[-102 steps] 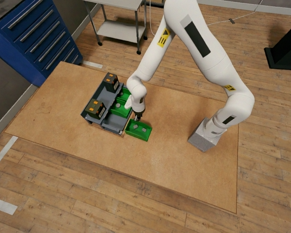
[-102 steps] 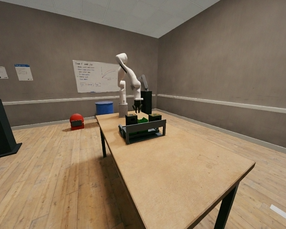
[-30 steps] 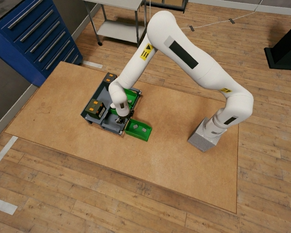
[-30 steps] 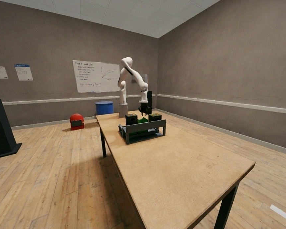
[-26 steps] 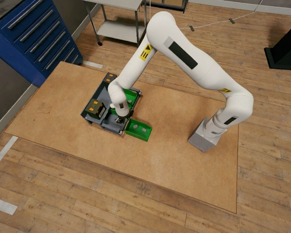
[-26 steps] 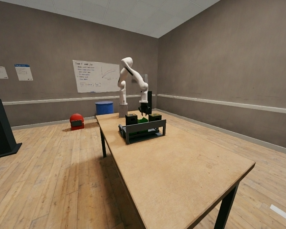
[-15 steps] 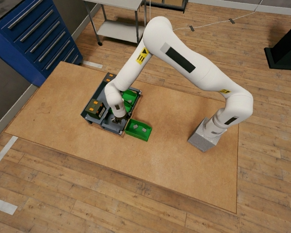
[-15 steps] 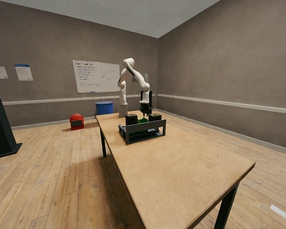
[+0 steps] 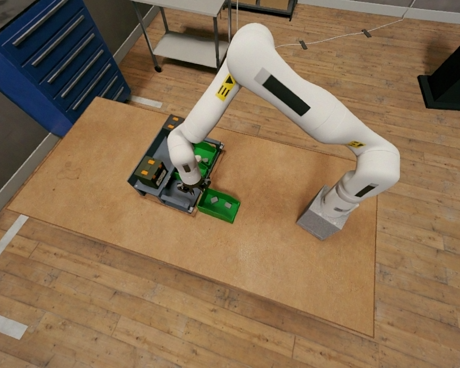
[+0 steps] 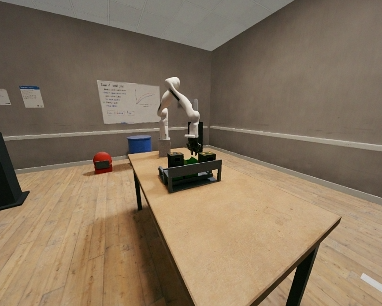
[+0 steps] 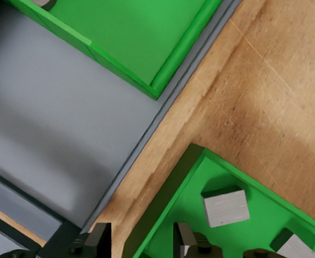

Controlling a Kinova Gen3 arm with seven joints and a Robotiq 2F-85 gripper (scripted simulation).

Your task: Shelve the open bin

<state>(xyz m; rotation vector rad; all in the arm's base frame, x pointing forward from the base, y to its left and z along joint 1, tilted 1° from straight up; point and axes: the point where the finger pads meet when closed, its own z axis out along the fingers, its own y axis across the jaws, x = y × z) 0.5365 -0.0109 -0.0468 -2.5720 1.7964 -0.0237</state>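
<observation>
Right now my hand is 6 cm past the grey part, 2 cm to the left of it and 13 cm above it. Also, from my hand: grey shelf 12 cm ahead, 15 cm to the right, 7 cm below.
</observation>
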